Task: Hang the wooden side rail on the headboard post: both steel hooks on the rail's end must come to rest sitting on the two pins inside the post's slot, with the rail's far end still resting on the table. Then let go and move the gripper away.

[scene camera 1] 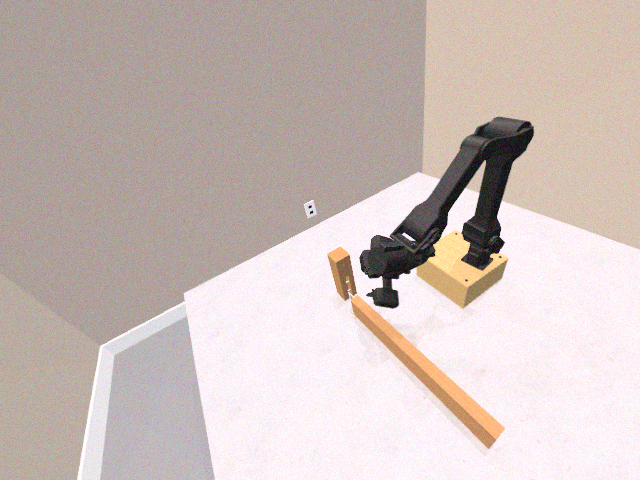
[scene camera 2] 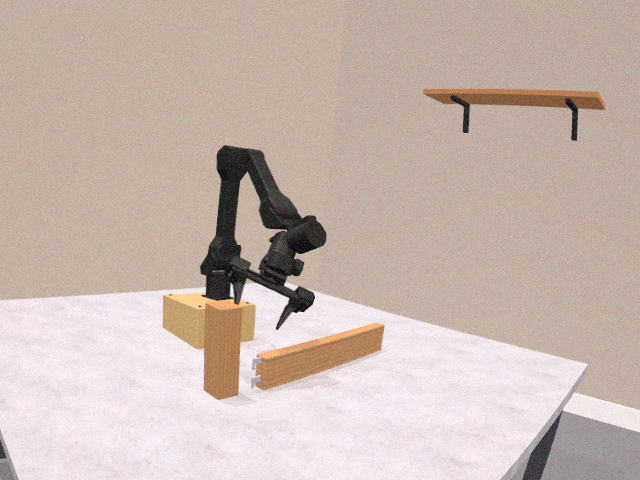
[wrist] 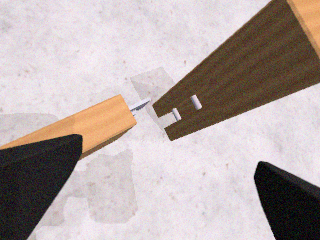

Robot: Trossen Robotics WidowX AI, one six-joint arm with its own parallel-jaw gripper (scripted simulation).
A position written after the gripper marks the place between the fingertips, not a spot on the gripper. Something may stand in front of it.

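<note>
Scene camera 2 shows the gripper (scene camera 2: pixel 256 319), open and holding nothing, along with a wooden side rail (scene camera 2: pixel 286 364) and a headboard post (scene camera 2: pixel 223 321). In scene camera 1 the rail (scene camera 1: pixel 486 429) is visible too, as are the post (scene camera 1: pixel 340 262) and the gripper (scene camera 1: pixel 366 279). The wrist view shows the gripper (wrist: pixel 168 156) and the post (wrist: pixel 264 60).
</note>
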